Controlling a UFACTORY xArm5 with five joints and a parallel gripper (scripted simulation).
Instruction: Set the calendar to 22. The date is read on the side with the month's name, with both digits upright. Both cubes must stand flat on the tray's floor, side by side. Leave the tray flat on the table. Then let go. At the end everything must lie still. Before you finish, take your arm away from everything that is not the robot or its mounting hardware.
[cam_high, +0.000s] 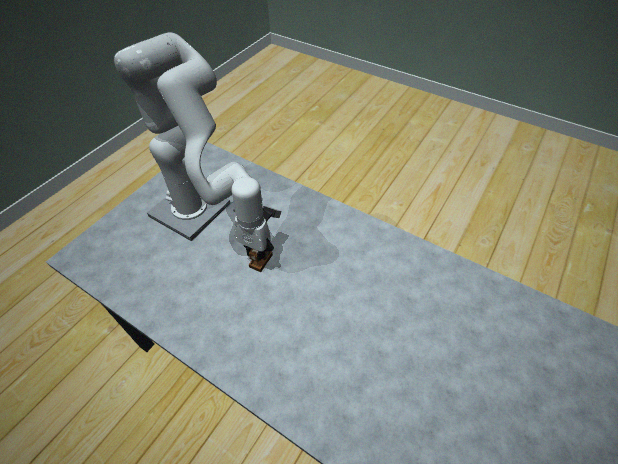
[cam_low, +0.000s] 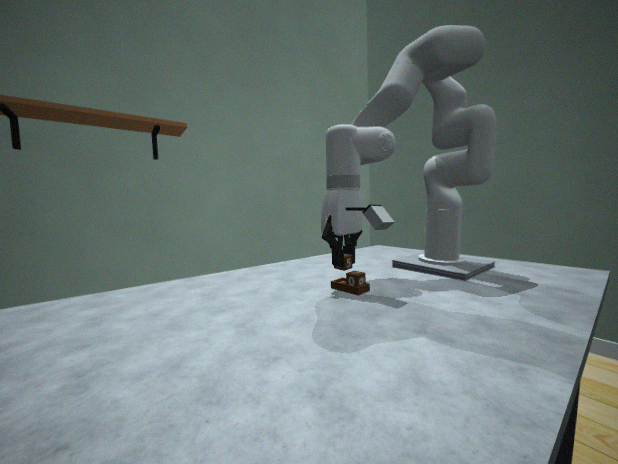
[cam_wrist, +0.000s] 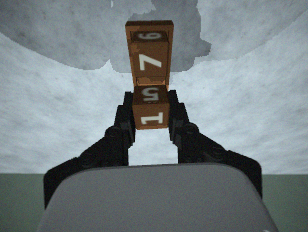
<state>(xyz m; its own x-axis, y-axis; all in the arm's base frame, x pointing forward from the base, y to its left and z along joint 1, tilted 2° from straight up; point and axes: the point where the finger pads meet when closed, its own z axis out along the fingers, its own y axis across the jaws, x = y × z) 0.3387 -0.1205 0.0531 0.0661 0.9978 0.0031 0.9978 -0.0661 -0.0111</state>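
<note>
Right now the date cube is 10 mm below my hand. From my hand the other things lie so: brown calendar tray 20 mm to the left, 70 mm below.
</note>
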